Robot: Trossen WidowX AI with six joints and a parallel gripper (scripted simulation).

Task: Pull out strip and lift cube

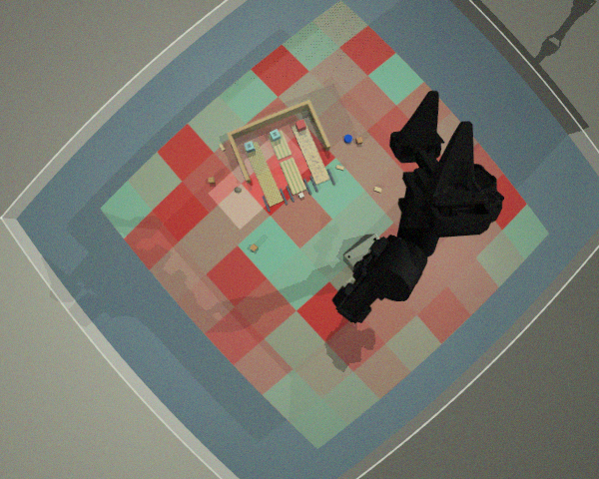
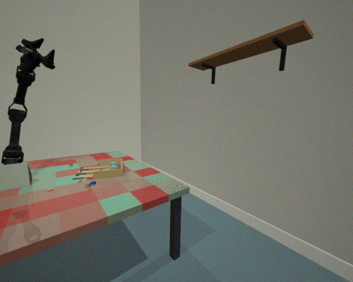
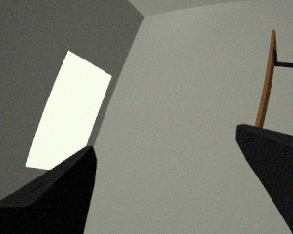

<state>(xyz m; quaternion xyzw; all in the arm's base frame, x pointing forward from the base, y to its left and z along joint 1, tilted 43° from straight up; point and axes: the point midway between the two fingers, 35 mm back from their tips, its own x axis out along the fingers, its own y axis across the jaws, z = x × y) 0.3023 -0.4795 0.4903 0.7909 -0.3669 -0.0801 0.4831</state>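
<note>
My gripper tip is now 250 mm short of the grey pebble, 290 mm to the right of it and 830 mm above it. The rest, counted from my gripper tip: blue disc: 180 mm ahead, 160 mm to the right, 830 mm below.
</note>
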